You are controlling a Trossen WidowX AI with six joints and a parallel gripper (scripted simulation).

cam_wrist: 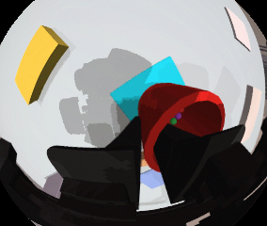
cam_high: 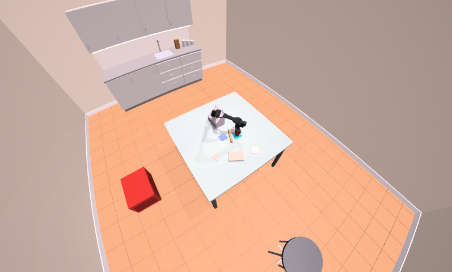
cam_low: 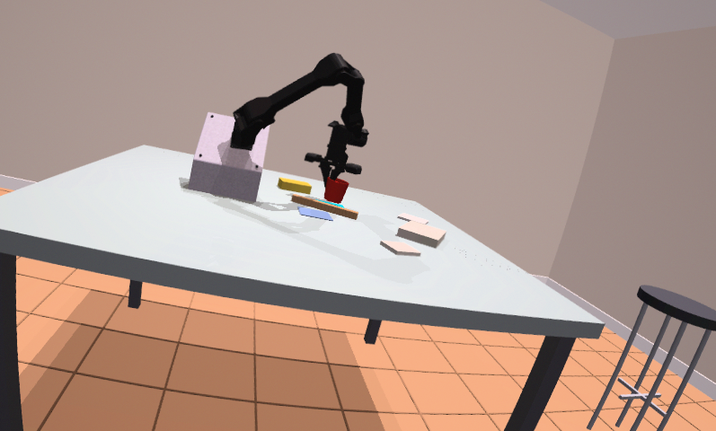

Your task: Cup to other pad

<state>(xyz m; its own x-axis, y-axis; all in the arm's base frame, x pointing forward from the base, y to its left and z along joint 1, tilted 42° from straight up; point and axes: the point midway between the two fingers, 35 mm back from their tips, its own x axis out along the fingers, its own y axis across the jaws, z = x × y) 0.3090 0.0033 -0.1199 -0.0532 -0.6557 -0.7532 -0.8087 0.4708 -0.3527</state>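
The red cup is 20 mm ahead of my gripper tip and 20 mm to the right of it. The rest, counted from my gripper tip: orange stick (20 mm behind, 100 mm to the right, 50 mm below); then cyan pad (20 mm ahead, 20 mm to the right, 60 mm below); then yellow block (80 mm behind, 160 mm to the left, 40 mm below).
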